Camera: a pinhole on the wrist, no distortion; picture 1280 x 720 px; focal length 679.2 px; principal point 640.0 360.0 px. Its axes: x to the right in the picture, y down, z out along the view. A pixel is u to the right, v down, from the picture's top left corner.
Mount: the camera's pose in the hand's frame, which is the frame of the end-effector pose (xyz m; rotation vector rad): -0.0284 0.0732 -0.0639 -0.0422 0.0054 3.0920
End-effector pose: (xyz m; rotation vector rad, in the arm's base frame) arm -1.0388 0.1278 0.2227 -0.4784 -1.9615 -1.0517
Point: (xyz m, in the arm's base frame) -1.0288 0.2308 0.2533
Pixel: 408.0 311.7
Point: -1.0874 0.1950 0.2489
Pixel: 228.8 614.7
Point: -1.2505 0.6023 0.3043
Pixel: 381.1 217.6
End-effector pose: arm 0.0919 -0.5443 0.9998 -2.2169 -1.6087 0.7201
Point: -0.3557 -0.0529 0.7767
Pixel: outside the picture
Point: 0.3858 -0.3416 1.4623
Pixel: behind the camera
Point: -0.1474 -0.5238 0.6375
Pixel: 523.2 467.8
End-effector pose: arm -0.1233 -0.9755 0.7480 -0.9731 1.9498 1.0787
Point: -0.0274 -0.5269 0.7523
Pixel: 824.8 352.9
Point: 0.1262 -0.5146 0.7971
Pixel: 958.0 507.1
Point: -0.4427 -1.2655 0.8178
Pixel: behind the camera
